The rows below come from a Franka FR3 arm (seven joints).
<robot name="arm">
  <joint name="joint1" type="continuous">
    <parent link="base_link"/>
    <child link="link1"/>
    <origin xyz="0 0 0.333" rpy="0 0 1.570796"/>
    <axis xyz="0 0 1"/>
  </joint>
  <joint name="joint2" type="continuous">
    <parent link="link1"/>
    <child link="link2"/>
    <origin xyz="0 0 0" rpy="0 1.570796 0"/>
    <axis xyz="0 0 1"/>
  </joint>
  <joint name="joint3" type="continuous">
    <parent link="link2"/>
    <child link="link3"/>
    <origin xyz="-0.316 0 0" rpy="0 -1.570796 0"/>
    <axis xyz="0 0 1"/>
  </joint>
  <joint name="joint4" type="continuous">
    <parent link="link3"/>
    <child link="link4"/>
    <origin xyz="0 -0.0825 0" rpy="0 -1.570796 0"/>
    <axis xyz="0 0 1"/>
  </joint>
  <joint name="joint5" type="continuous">
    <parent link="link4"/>
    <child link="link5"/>
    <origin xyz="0.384 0.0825 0" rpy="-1.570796 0 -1.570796"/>
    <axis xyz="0 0 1"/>
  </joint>
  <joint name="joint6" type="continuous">
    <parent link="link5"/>
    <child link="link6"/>
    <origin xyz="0 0 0" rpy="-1.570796 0 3.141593"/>
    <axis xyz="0 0 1"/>
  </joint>
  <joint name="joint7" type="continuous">
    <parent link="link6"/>
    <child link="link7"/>
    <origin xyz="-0.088 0 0" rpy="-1.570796 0 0"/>
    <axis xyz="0 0 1"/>
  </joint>
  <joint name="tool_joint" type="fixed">
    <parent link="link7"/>
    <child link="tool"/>
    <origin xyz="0 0 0.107" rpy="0 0 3.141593"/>
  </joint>
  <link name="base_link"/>
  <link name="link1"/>
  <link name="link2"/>
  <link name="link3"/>
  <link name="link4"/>
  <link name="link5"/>
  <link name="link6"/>
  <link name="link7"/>
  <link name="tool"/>
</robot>
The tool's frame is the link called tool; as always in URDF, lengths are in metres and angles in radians. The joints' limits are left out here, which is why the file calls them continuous.
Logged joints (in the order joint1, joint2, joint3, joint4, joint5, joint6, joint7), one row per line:
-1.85 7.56 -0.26 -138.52 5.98 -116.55 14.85
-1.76 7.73 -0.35 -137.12 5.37 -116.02 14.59
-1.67 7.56 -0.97 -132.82 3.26 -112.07 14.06
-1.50 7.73 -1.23 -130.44 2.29 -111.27 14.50
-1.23 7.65 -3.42 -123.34 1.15 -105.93 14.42
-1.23 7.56 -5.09 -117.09 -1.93 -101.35 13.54
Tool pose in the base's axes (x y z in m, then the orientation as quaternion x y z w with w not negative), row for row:
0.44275 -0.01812 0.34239 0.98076 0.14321 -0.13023 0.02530
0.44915 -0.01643 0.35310 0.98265 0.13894 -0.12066 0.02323
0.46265 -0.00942 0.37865 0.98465 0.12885 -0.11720 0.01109
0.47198 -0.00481 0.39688 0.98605 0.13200 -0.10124 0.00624
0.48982 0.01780 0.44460 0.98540 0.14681 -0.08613 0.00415
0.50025 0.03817 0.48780 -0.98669 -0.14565 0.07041 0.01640
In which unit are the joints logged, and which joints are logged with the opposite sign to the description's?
The joints are logged in degrees. Opposite sign: joint2, joint3, joint5, joint6, joint7.
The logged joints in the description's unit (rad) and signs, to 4 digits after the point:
-0.0323 -0.1319 0.0045 -2.4176 -0.1044 2.0342 -0.2592
-0.0307 -0.1349 0.0061 -2.3932 -0.0937 2.0249 -0.2546
-0.0291 -0.1319 0.0169 -2.3181 -0.0569 1.9560 -0.2454
-0.0262 -0.1349 0.0215 -2.2766 -0.0400 1.9420 -0.2531
-0.0215 -0.1335 0.0597 -2.1527 -0.0201 1.8488 -0.2517
-0.0215 -0.1319 0.0888 -2.0436 0.0337 1.7689 -0.2363

